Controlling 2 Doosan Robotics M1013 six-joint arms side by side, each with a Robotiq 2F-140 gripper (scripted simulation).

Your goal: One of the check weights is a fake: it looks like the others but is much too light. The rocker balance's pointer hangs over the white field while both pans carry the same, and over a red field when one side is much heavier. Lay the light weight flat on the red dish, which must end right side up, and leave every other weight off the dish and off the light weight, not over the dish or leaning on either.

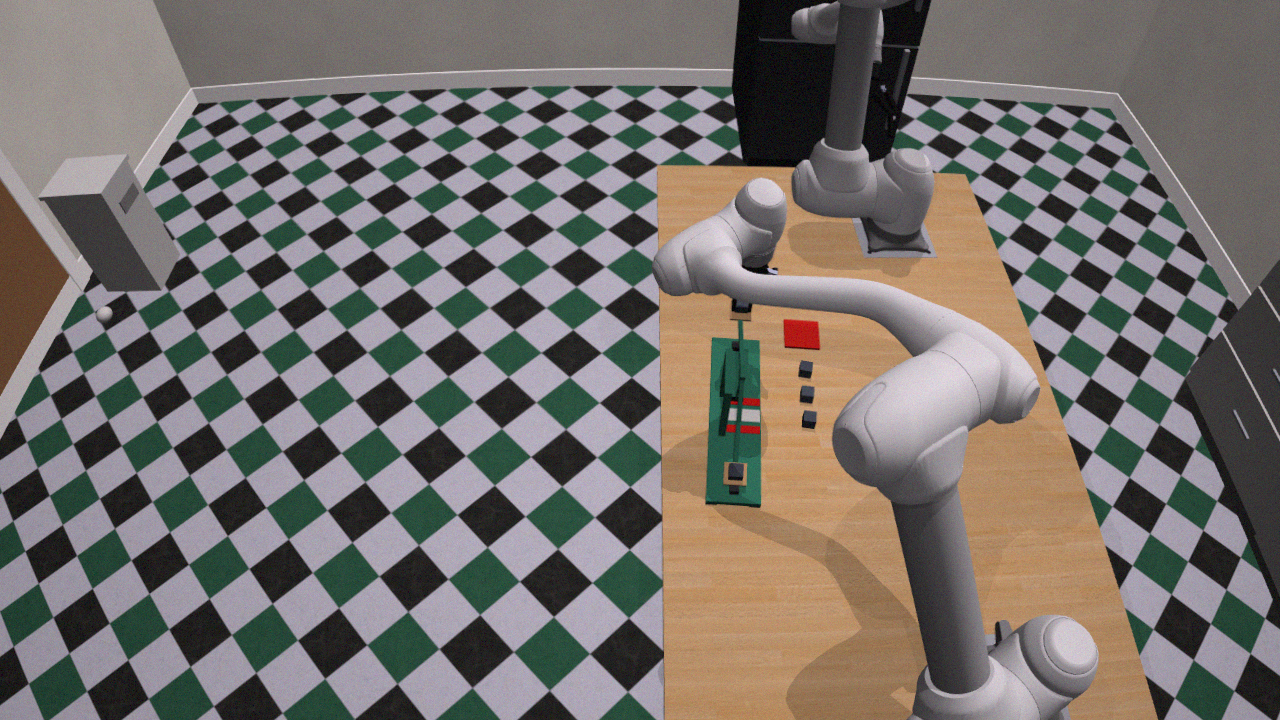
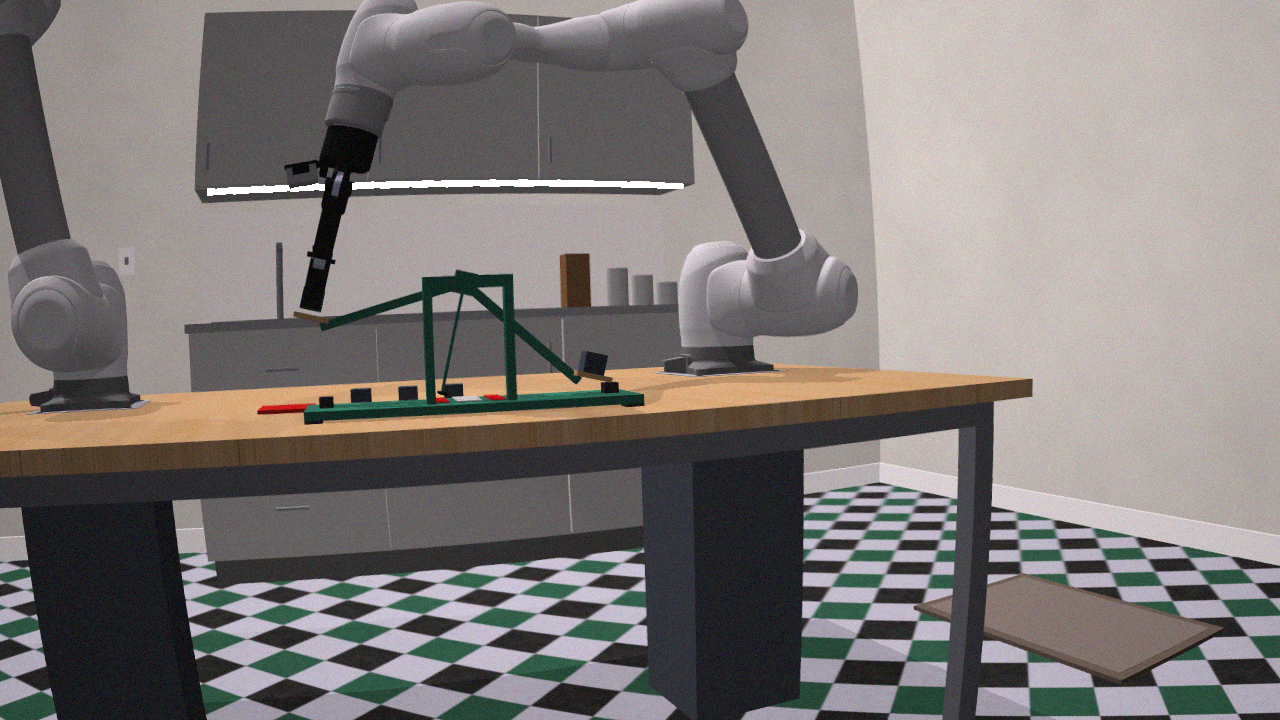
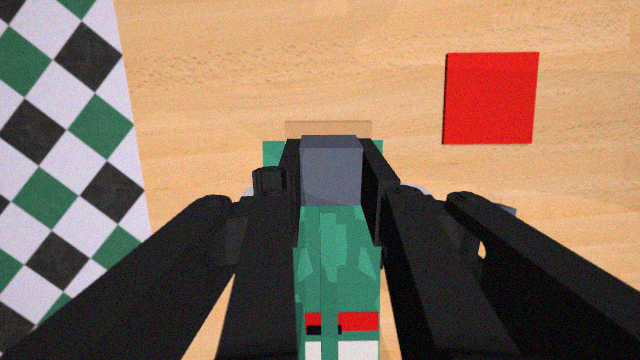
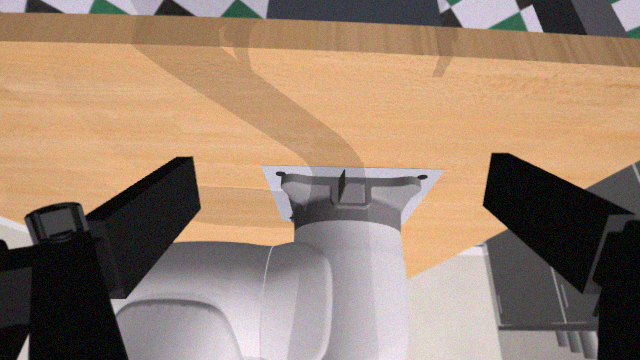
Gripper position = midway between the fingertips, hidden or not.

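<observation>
My left gripper (image 2: 310, 308) (image 3: 328, 161). My right gripper (image 1: 867, 135). Green rocker balance (image 1: 724, 362) (image 2: 610, 394) (image 3: 358, 262). Red dish (image 1: 799, 334) (image 3: 489, 98).
</observation>
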